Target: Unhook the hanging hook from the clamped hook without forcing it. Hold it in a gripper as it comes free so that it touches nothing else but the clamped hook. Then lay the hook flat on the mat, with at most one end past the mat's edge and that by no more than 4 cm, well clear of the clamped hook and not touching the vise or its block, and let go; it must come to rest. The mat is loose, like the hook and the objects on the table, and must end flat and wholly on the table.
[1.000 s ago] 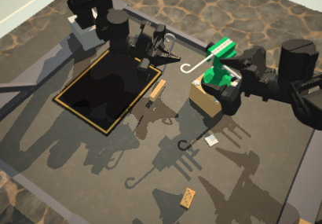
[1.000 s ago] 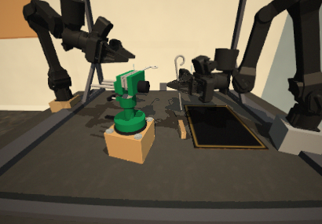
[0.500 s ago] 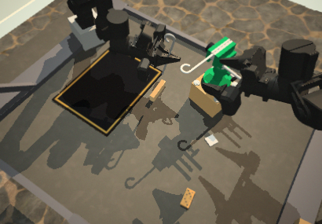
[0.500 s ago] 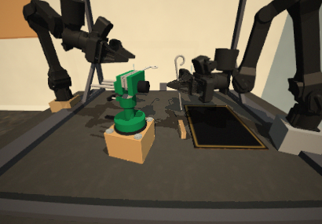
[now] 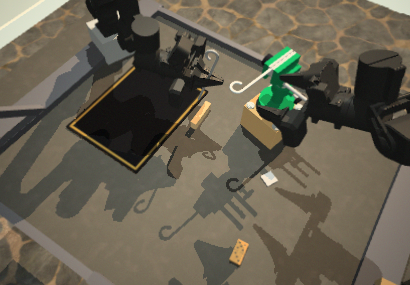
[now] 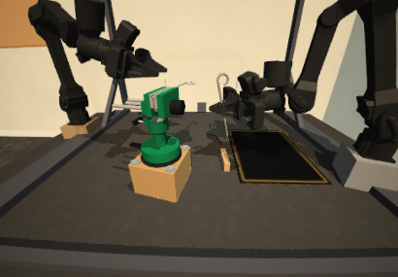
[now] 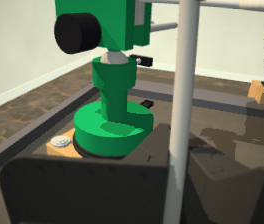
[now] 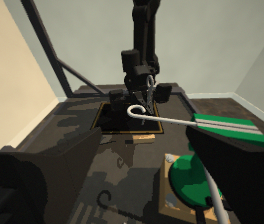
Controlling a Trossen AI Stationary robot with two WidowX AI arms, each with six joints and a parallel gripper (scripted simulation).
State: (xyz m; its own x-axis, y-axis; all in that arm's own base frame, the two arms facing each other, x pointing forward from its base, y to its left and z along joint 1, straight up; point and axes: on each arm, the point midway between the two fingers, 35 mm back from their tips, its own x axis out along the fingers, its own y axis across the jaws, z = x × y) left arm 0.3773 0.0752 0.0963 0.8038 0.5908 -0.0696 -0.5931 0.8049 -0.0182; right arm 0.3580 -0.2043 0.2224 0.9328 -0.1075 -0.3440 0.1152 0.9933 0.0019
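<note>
The black mat lies 18 cm below my left hand, 15 cm to the left of it and 11 cm behind it. Round my left hand: wooden bar 17 cm below, 2 cm to the left; then vise block 14 cm below, 12 cm to the right, 12 cm ahead.
</note>
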